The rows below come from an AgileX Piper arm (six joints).
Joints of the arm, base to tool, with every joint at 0 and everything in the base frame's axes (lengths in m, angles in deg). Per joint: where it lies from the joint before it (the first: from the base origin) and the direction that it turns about. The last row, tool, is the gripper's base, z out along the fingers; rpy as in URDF.
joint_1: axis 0 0 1 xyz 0 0 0.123
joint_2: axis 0 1 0 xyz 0 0 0
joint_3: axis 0 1 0 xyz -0.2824 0 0.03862
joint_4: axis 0.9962 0 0.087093 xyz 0.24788 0 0.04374
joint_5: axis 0 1 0 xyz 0 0 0
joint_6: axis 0.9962 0 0.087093 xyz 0.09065 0 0.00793
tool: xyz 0 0 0 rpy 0 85 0
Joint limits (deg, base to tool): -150..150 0..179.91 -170..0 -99.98..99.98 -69.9..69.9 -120..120
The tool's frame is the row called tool.
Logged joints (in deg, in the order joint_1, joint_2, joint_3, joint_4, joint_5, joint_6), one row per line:
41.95, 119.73, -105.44, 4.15, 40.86, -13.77
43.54, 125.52, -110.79, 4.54, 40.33, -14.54
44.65, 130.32, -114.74, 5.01, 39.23, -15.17
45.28, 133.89, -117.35, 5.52, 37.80, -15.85
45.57, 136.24, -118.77, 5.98, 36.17, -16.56
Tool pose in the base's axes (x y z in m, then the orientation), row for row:
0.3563, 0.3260, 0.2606, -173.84, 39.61, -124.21
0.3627, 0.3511, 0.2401, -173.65, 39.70, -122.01
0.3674, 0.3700, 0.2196, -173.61, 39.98, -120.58
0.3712, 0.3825, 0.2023, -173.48, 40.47, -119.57
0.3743, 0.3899, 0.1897, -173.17, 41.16, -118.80
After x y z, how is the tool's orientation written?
As angles about the fixed x, y, z axes (roll, pitch, yaw), in degrees.
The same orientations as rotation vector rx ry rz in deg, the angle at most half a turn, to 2 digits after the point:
-63.69, 126.16, 17.09
-66.02, 124.96, 17.87
-67.46, 124.00, 18.60
-68.26, 123.08, 19.18
-68.57, 122.11, 19.57

